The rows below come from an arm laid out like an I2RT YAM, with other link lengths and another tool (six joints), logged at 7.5 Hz.
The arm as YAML. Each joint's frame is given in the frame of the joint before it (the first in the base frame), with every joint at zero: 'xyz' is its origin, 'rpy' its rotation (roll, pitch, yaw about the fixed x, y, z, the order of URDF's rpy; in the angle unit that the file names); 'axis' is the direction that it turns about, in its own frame. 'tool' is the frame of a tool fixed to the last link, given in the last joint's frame.
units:
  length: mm
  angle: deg
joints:
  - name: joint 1
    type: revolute
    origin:
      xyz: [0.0, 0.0, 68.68]
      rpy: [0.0, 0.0, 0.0]
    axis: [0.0, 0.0, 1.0]
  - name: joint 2
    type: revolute
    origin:
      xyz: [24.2, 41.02, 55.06]
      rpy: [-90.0, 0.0, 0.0]
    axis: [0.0, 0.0, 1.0]
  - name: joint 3
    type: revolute
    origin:
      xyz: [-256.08, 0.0, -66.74]
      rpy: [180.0, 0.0, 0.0]
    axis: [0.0, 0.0, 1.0]
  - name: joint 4
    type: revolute
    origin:
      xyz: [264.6, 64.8, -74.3]
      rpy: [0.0, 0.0, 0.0]
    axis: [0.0, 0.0, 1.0]
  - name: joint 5
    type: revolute
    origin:
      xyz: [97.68, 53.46, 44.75]
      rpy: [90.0, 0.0, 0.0]
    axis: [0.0, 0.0, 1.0]
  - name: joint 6
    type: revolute
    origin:
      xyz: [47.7, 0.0, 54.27]
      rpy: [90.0, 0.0, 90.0]
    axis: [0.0, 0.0, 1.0]
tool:
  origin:
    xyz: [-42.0, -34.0, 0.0]
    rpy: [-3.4, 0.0, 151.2]
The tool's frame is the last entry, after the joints.
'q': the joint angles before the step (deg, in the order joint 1, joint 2, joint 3, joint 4, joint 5, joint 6). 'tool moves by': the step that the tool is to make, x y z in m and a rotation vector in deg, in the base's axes. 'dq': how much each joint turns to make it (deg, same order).
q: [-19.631 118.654 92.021 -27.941 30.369 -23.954]
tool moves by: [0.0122 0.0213 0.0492 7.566 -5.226 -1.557]
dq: [2.281 -0.378 9.034 -11.167 -5.115 9.232]
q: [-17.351 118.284 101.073 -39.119 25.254 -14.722]
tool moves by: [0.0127 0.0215 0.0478 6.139 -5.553 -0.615]
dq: [2.410 0.844 9.696 -8.057 -4.478 7.245]
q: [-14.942 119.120 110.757 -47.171 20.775 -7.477]
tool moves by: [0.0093 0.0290 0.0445 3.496 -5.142 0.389]
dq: [3.315 0.879 8.911 -5.642 -2.022 5.362]
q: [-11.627 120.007 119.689 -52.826 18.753 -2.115]
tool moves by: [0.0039 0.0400 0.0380 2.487 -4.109 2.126]
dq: [4.405 0.900 7.977 -4.654 -1.058 3.915]
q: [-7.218 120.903 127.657 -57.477 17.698 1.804]
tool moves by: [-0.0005 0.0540 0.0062 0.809 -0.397 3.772]
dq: [5.997 0.053 1.413 -1.759 0.754 2.371]
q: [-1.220 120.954 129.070 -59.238 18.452 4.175]
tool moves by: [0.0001 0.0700 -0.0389 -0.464 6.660 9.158]
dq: [7.240 3.292 -0.624 -2.210 -0.977 -1.754]
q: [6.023 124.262 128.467 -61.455 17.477 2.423]
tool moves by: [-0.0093 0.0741 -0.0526 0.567 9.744 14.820]
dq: [6.900 6.413 1.947 -3.505 -5.711 -6.107]
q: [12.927 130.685 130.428 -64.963 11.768 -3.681]
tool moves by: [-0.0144 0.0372 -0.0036 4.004 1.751 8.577]
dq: [3.393 0.273 -0.771 0.808 -6.085 -2.945]
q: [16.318 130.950 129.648 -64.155 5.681 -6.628]
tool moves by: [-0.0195 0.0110 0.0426 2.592 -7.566 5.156]
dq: [1.366 -7.371 -5.421 6.306 -2.052 -3.207]
